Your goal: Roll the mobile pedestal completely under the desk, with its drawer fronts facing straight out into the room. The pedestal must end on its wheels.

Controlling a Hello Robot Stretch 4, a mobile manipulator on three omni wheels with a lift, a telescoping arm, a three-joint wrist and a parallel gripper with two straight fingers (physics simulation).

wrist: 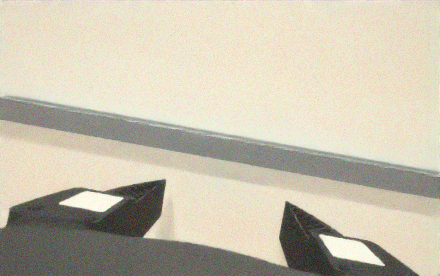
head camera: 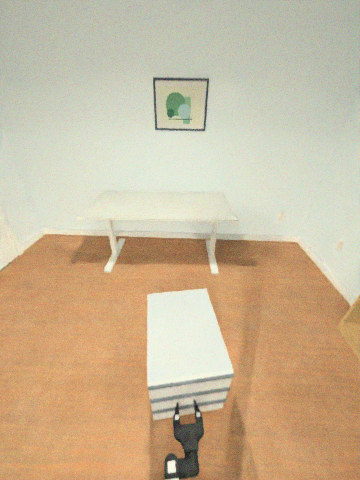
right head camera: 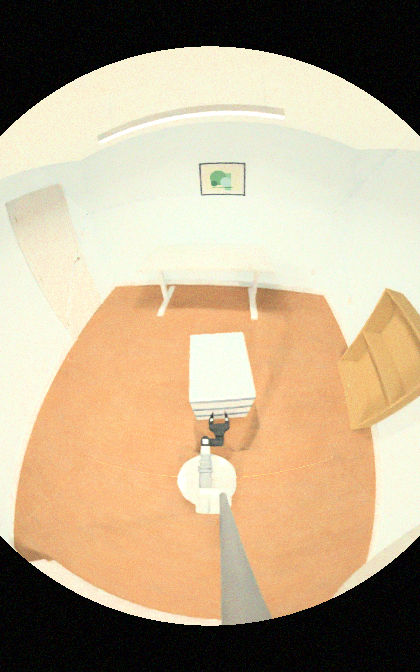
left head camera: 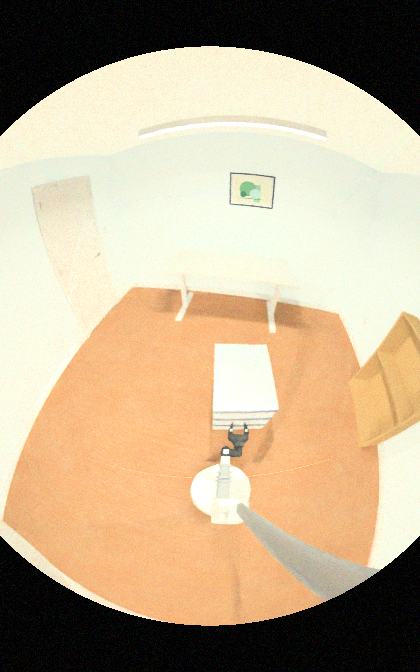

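The white pedestal (head camera: 185, 335) (left head camera: 242, 377) (right head camera: 220, 367) is upright on the floor, in front of the desk and apart from it. Its drawer fronts, with grey strips between them, face my gripper, turned slightly. Its wheels are hidden. The pale desk (head camera: 160, 206) (left head camera: 235, 267) (right head camera: 210, 257) stands by the back wall on two T-shaped legs. My gripper (head camera: 187, 404) (left head camera: 239, 426) (right head camera: 218, 416) (wrist: 222, 208) is open with nothing between its fingers, its tips close to the drawer fronts. In the wrist view a grey strip (wrist: 220, 145) crosses the drawer fronts (wrist: 225, 65); whether the tips touch is unclear.
A wooden shelf unit (left head camera: 356, 415) (right head camera: 346, 395) is at the right wall. A framed picture (head camera: 195, 120) hangs above the desk. A door (left head camera: 70, 240) (right head camera: 45, 245) is in the left wall. My round white base (left head camera: 200, 490) (right head camera: 187, 480) is behind the gripper.
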